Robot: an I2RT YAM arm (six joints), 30 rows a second.
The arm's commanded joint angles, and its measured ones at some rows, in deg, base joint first. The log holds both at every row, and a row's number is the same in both.
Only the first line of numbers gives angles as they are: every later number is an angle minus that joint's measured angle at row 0.
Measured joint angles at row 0:
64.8, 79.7, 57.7, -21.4, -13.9, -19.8
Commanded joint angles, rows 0 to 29:
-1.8, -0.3, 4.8, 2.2, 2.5, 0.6
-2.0, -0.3, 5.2, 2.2, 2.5, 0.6
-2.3, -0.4, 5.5, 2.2, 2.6, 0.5
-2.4, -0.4, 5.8, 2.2, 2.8, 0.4
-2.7, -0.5, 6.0, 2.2, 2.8, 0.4
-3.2, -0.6, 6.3, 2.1, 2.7, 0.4
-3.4, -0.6, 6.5, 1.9, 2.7, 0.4
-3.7, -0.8, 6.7, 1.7, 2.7, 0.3
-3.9, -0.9, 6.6, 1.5, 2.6, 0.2
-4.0, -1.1, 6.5, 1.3, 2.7, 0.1
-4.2, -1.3, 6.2, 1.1, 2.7, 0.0
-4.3, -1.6, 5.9, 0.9, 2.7, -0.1
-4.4, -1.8, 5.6, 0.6, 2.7, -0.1
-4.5, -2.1, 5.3, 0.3, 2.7, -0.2
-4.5, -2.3, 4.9, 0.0, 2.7, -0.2
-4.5, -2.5, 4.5, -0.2, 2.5, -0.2
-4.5, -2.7, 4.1, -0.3, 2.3, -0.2
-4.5, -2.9, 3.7, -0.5, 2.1, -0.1
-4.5, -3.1, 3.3, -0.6, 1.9, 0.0
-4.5, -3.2, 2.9, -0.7, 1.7, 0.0
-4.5, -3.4, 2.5, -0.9, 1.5, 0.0
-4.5, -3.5, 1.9, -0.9, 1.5, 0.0
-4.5, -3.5, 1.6, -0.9, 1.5, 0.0
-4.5, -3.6, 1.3, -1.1, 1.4, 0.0
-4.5, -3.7, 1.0, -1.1, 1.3, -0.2
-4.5, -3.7, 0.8, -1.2, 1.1, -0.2
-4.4, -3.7, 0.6, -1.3, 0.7, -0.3
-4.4, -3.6, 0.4, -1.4, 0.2, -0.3
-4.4, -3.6, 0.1, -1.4, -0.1, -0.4
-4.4, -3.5, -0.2, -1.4, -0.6, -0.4
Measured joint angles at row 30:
-3.9, -2.1, 1.0, -1.4, -0.4, 0.3
